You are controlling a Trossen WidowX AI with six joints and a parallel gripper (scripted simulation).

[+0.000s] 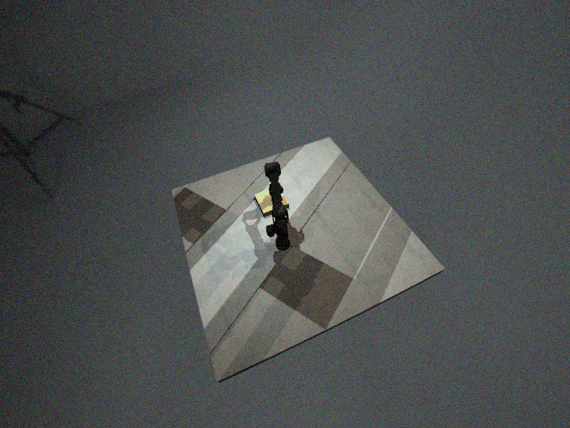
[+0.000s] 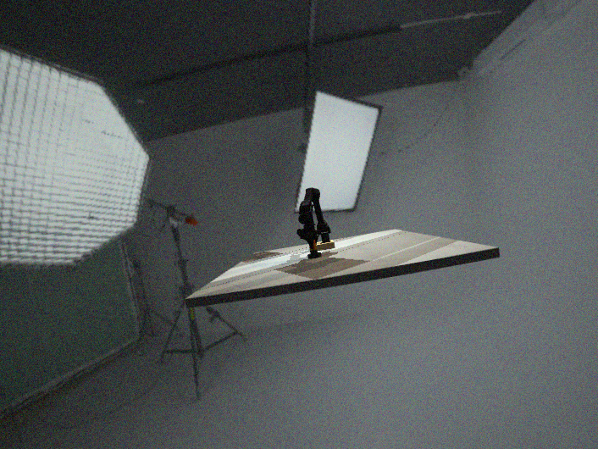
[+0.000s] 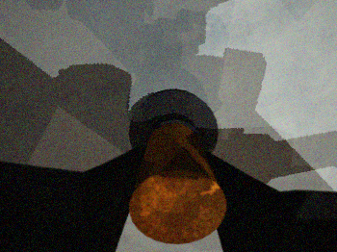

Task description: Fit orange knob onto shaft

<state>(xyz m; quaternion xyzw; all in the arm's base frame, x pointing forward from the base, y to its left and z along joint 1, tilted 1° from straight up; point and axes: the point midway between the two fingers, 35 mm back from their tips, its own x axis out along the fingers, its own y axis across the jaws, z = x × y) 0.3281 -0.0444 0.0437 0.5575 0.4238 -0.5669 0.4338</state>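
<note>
The orange knob is 30 mm above my gripper tip. Round my gripper tip: dark round pedestal 20 mm below.
</note>
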